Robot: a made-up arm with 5 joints.
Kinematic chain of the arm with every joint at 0, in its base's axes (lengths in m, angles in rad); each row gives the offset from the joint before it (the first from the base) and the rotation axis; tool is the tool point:
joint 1: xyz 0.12 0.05 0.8 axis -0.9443 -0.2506 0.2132
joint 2: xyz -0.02 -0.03 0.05 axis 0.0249 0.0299 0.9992
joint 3: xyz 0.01 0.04 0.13 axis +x
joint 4: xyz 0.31 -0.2 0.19 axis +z
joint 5: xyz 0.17 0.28 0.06 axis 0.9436 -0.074 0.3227
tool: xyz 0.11 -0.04 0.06
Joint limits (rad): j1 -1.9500..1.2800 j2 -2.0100..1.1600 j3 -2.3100..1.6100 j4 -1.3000..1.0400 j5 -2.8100..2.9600
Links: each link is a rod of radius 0.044 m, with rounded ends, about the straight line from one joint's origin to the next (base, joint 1, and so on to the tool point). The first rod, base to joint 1, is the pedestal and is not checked.
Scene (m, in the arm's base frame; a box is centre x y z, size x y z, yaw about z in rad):
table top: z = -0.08
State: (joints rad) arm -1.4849 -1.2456 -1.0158 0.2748 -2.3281
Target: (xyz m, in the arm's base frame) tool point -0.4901 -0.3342 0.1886
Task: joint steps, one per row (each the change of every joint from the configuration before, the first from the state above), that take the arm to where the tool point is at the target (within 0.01 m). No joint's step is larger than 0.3 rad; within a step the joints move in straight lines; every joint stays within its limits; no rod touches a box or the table.
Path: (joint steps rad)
1: -0.1151 -0.1911 0.0840 -0.2653 -0.0061
2: -0.1151 -0.1911 0.0841 -0.2653 -0.0061
3: -0.1151 -0.1911 0.0840 -0.2653 -0.0060
4: -0.1151 -0.1911 0.0840 -0.2653 -0.0061

